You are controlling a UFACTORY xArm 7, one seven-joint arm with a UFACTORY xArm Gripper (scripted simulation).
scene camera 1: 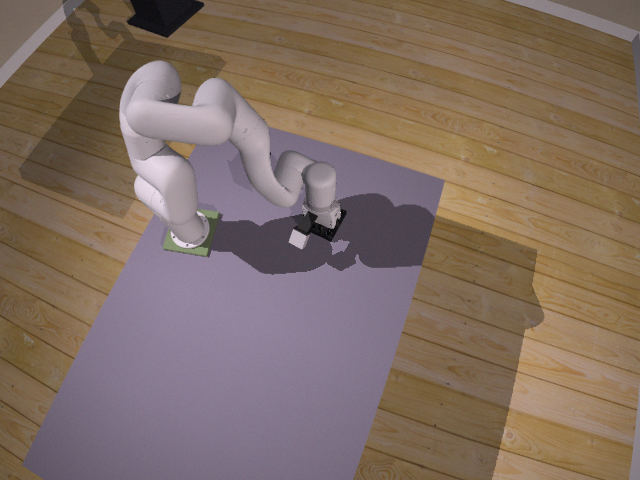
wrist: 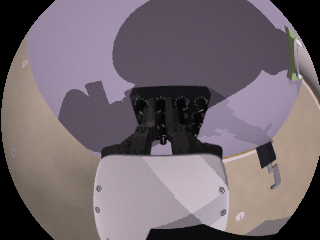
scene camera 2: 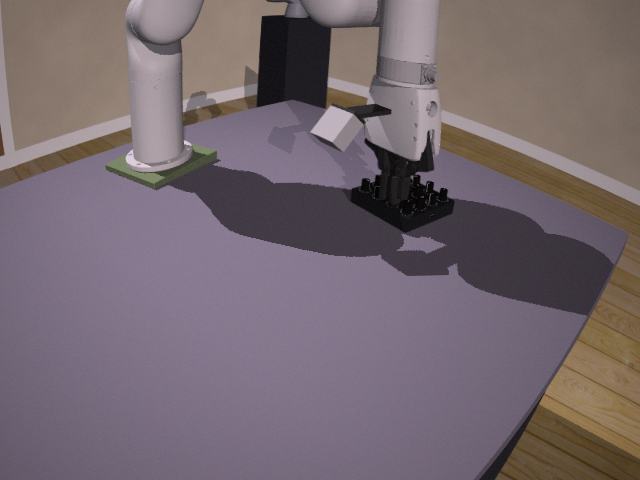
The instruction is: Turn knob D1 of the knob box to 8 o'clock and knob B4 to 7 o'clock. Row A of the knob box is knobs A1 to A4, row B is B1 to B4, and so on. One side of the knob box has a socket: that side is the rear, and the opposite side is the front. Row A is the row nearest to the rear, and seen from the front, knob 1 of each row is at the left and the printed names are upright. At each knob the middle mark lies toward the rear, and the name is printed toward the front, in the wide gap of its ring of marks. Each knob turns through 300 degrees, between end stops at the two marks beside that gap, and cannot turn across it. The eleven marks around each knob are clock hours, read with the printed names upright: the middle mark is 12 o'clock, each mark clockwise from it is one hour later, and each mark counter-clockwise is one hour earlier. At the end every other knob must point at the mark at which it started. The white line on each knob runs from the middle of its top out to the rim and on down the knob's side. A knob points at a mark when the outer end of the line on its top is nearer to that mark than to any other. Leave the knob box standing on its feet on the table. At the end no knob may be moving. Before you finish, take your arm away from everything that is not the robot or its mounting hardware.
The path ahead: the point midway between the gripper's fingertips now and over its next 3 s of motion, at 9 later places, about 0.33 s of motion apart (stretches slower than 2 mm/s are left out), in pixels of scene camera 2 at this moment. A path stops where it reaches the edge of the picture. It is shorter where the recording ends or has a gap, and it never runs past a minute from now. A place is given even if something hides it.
The gripper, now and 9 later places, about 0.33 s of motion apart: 393,199; 394,189; 395,178; 395,174; 396,171; 396,170; 396,167; 396,164; 396,162; 396,162
